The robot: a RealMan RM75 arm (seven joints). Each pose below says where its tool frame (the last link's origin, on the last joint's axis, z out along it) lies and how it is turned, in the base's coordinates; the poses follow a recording.
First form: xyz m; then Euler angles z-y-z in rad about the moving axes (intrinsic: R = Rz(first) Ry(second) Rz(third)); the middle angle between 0 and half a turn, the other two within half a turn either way.
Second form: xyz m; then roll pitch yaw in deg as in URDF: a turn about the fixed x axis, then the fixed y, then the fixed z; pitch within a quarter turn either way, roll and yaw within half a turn. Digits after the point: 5 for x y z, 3 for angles.
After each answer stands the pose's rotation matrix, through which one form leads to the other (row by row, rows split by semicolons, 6 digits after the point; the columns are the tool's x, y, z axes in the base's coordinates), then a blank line. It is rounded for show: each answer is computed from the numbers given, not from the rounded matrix.
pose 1, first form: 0.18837 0.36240 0.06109 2.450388 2.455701 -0.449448
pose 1, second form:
0.18837 0.36240 0.06109 -160.425 34.782 -7.666
0.813983 -0.315110 -0.487993; -0.109566 -0.908286 0.403747; -0.570462 -0.275176 -0.773855

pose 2, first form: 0.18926 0.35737 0.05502 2.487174 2.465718 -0.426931
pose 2, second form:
0.18926 0.35737 0.05502 -161.632 34.710 -7.249
0.815471 -0.297755 -0.496336; -0.103726 -0.918826 0.380789; -0.569428 -0.259040 -0.780160

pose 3, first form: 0.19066 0.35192 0.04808 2.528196 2.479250 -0.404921
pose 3, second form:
0.19066 0.35192 0.04808 -162.922 34.419 -6.619
0.819430 -0.275082 -0.502856; -0.095093 -0.930397 0.354004; -0.565236 -0.242263 -0.788554

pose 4, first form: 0.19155 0.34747 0.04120 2.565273 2.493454 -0.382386
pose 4, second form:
0.19155 0.34747 0.04120 -164.222 34.063 -6.250
0.823499 -0.256166 -0.506190; -0.090192 -0.940019 0.328983; -0.560102 -0.225263 -0.797209

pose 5, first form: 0.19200 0.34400 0.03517 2.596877 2.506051 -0.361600
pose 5, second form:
0.19200 0.34400 0.03517 -165.375 33.726 -6.036
0.827088 -0.241171 -0.507703; -0.087463 -0.947489 0.307596; -0.555226 -0.210003 -0.804750

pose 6, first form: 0.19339 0.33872 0.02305 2.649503 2.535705 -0.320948
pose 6, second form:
0.19339 0.33872 0.02305 -167.671 32.712 -6.175
0.836519 -0.219799 -0.501920; -0.090501 -0.958860 0.269067; -0.540412 -0.179656 -0.821997

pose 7, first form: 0.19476 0.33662 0.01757 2.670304 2.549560 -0.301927
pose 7, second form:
0.19476 0.33662 0.01757 -168.691 32.195 -6.430
0.840914 -0.213644 -0.497213; -0.094776 -0.962715 0.253374; -0.532806 -0.165942 -0.829808

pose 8, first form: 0.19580 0.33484 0.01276 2.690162 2.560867 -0.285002
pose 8, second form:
0.19580 0.33484 0.01276 -169.547 31.769 -6.553
0.844620 -0.207136 -0.493671; -0.097029 -0.966075 0.239342; -0.526500 -0.154253 -0.836065

